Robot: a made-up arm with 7 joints. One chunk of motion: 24 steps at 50 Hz.
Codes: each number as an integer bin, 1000 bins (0 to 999) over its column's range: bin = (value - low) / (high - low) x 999, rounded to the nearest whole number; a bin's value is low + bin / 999 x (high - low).
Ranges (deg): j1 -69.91..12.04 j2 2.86..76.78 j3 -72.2..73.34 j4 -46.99..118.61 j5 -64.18..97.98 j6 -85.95..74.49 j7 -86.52..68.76
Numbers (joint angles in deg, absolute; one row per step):
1: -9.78 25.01 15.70 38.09 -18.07 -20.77 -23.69
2: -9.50 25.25 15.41 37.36 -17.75 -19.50 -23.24
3: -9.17 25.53 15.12 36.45 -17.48 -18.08 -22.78
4: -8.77 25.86 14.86 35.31 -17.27 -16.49 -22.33
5: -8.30 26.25 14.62 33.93 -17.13 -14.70 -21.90
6: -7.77 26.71 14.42 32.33 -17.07 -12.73 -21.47
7: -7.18 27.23 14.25 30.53 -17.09 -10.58 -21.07
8: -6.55 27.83 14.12 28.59 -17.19 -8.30 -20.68
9: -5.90 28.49 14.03 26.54 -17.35 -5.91 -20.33
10: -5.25 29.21 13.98 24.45 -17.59 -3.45 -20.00
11: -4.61 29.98 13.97 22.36 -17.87 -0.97 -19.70
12: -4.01 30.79 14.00 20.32 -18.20 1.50 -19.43
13: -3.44 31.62 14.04 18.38 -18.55 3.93 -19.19
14: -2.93 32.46 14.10 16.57 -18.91 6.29 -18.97
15: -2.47 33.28 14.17 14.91 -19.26 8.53 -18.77
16: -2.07 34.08 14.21 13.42 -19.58 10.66 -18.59
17: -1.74 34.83 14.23 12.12 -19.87 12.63 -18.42
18: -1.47 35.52 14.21 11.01 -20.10 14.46 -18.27
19: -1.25 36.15 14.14 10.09 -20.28 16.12 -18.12
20: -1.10 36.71 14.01 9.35 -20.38 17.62 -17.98
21: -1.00 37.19 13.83 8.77 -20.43 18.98 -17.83
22: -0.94 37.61 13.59 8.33 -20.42 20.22 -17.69
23: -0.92 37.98 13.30 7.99 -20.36 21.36 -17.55
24: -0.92 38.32 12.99 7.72 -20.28 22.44 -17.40
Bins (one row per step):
1: 733 299 603 513 284 406 404
2: 736 303 601 509 286 414 407
3: 740 306 599 503 288 423 410
4: 745 311 598 496 289 433 413
5: 751 316 596 488 290 444 416
6: 758 322 595 479 290 456 419
7: 765 329 593 468 290 469 421
8: 772 337 593 456 289 483 424
9: 780 346 592 444 289 498 426
10: 788 356 592 431 287 514 428
11: 796 367 591 418 285 529 430
12: 803 377 592 406 283 545 432
13: 810 389 592 394 281 560 433
14: 817 400 592 383 279 574 435
15: 822 411 593 373 277 588 436
16: 827 422 593 364 275 602 437
17: 831 432 593 357 273 614 438
18: 834 441 593 350 272 625 439
19: 837 450 593 344 270 636 440
20: 839 457 592 340 270 645 441
21: 840 464 591 336 270 653 442
22: 841 470 589 334 270 661 443
23: 841 475 587 332 270 668 444
24: 841 479 585 330 270 675 445

